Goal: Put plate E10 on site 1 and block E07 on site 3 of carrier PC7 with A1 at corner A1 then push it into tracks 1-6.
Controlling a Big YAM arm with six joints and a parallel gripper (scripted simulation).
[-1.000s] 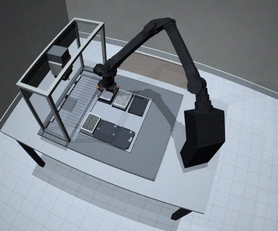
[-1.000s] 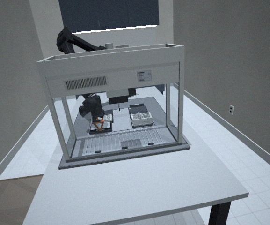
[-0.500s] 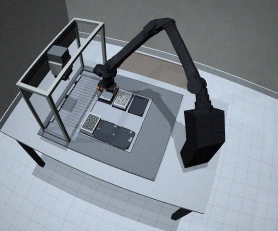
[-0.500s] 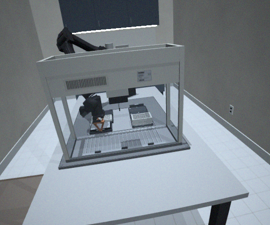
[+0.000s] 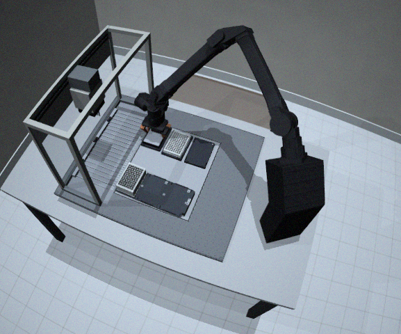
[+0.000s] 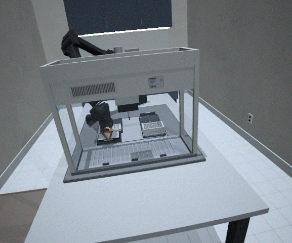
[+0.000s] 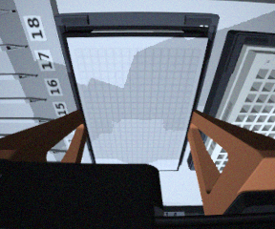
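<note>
Now: the dark nest S3 20 mm below my hand. From my hand the other things lie so: nest S1: 220 mm behind, 30 mm to the left, 20 mm below; dark carrier PC7: 270 mm to the left, 80 mm behind, 10 mm below.
</note>
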